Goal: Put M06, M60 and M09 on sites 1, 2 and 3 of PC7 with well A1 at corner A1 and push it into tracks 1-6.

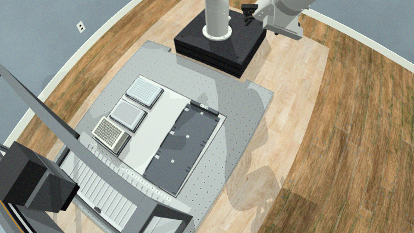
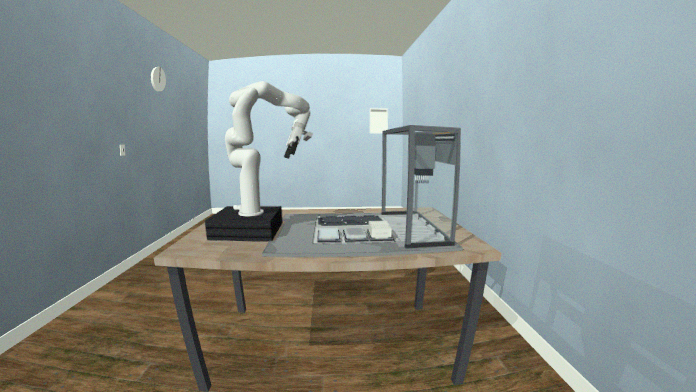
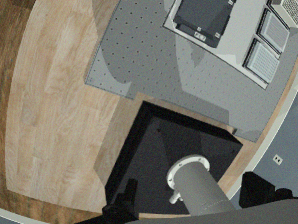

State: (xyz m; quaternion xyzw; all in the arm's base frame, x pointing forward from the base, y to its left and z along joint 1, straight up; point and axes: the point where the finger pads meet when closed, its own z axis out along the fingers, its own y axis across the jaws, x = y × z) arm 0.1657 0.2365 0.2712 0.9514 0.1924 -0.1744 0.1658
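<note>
Right now my hand is 440 mm short of the plate nest S3, 360 mm to the left of it and 340 mm above it. Also, from my hand: plate nest S2 (360 mm to the right, 340 mm below, 330 mm ahead); then carrier PC7 (330 mm below, 320 mm ahead, 100 mm to the right); then plate nest S1 (360 mm to the right, 340 mm below, 210 mm ahead).
</note>
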